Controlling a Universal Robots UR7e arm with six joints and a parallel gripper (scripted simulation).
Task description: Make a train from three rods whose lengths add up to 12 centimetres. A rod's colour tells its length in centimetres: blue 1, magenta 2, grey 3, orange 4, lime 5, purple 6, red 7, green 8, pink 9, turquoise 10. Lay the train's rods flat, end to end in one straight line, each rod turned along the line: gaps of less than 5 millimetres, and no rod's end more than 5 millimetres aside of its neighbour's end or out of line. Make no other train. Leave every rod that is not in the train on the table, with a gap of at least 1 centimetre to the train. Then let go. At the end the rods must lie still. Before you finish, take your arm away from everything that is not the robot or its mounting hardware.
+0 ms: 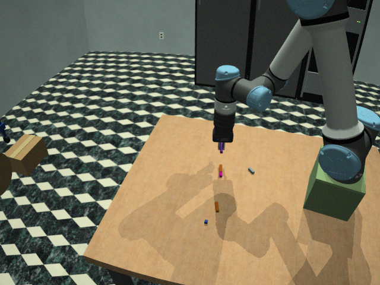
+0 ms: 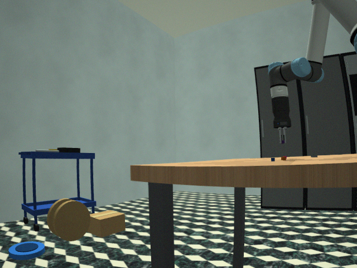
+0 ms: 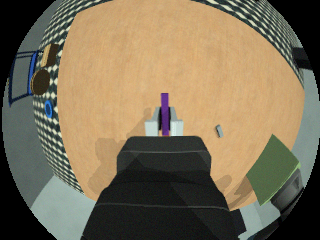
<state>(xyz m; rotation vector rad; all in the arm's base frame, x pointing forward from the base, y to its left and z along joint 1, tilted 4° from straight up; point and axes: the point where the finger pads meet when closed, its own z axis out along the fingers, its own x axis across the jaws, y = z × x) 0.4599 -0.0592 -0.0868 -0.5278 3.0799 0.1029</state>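
Now: hand 3 cm past the magenta rod, 8 cm to the right of it and 8 cm above it. Also, from my hand: small blue rod (5 cm behind, 31 cm to the left, 8 cm below); grey rod (14 cm behind, 1 cm to the left, 8 cm below); purple rod (1 cm below).
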